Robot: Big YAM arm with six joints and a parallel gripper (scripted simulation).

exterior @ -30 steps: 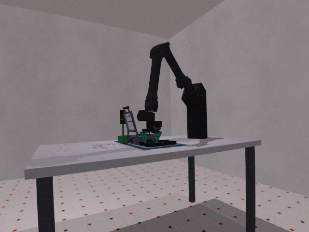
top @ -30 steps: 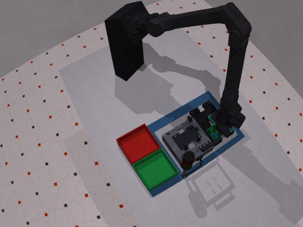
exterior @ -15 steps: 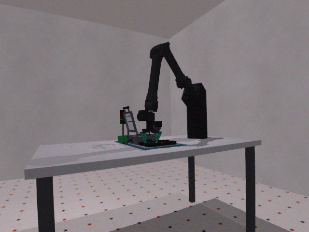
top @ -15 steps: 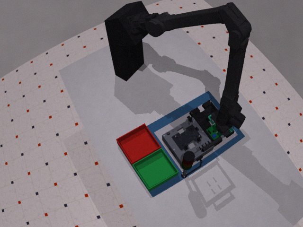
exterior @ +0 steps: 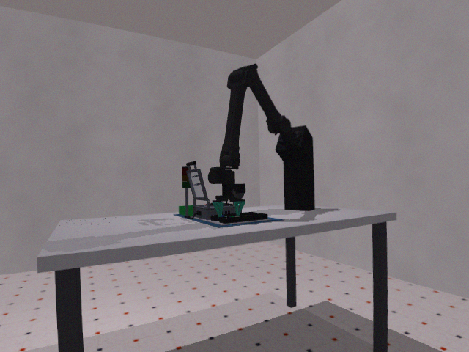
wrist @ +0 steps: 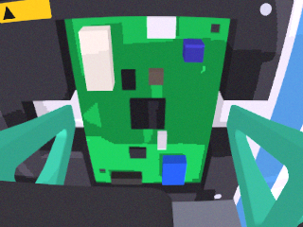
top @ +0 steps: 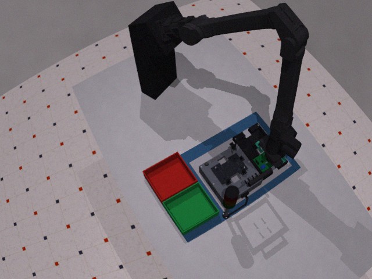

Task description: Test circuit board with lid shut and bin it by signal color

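My hand is right at the green circuit board. From my hand the other things lie so: latch hook 80 mm behind, 130 mm to the right, 60 mm above; then tester lid 110 mm ahead, 160 mm to the right, 160 mm above; then tester plate 10 mm behind, 170 mm to the right, 50 mm above.
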